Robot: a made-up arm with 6 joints.
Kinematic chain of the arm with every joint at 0, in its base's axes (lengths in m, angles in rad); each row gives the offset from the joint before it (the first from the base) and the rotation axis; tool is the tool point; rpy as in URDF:
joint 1: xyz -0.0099 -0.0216 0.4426 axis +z
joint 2: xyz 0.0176 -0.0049 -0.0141 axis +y
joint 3: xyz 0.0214 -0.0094 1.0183 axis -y
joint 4: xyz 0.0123 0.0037 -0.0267 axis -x
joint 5: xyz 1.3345 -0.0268 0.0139 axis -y
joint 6: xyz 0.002 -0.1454 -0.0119 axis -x
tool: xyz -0.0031 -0.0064 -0.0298 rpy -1.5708 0 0
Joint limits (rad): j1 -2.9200..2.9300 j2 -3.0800..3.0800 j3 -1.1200..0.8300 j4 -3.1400..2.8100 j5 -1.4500..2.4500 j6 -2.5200..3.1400
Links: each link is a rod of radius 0.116 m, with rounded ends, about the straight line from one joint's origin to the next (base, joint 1, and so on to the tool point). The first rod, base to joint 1, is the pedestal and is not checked.
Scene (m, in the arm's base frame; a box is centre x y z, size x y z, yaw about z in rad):
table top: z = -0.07
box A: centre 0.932 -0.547 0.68 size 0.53 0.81 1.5 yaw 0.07
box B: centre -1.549 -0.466 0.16 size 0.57 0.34 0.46 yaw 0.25
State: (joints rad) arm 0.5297 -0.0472 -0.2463 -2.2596 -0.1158 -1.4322
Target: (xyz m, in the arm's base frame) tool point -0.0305 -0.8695 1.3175
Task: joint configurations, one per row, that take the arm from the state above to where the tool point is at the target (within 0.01 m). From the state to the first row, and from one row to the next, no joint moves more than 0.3 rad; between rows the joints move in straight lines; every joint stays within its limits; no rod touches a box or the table.
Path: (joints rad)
1: 0.2620 -0.1228 -0.1142 -2.1278 -0.1797 -1.5088
2: -0.0058 -0.1983 0.0179 -1.9959 -0.2437 -1.5855
3: -0.2735 -0.2739 0.1500 -1.8641 -0.3076 -1.6621
4: -0.5412 -0.3495 0.2821 -1.7323 -0.3716 -1.7387
5: -0.8090 -0.4250 0.4142 -1.6005 -0.4355 -1.8153
6: -1.0878 -0.4700 0.1325 -1.7041 -0.3369 -1.7128
7: -1.3666 -0.5150 -0.1492 -1.8078 -0.2384 -1.6103
8: -1.6454 -0.5600 -0.4309 -1.9114 -0.1398 -1.5078

